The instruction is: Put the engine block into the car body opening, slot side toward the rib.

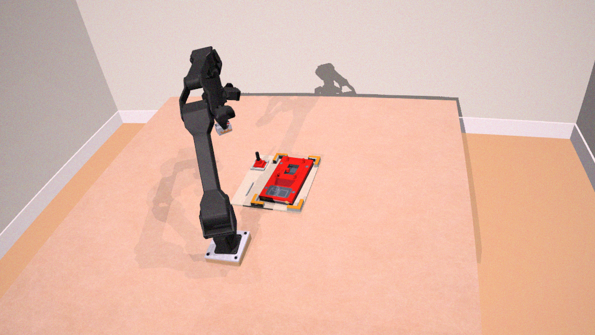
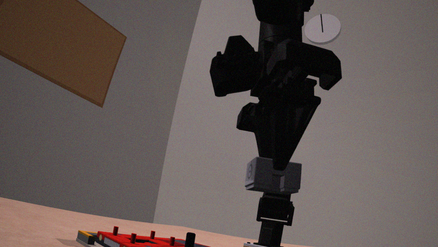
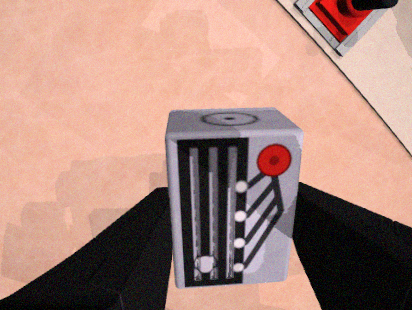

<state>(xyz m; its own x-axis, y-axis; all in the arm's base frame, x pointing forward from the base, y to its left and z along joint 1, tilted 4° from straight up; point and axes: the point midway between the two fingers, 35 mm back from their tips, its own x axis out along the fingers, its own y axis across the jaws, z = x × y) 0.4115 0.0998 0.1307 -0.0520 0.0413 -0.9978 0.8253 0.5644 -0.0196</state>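
Now: the black upright peg 40 mm behind my gripper tip, 110 mm to the right of it and 110 mm below it. Round my gripper tip: grey engine block (10 mm below).
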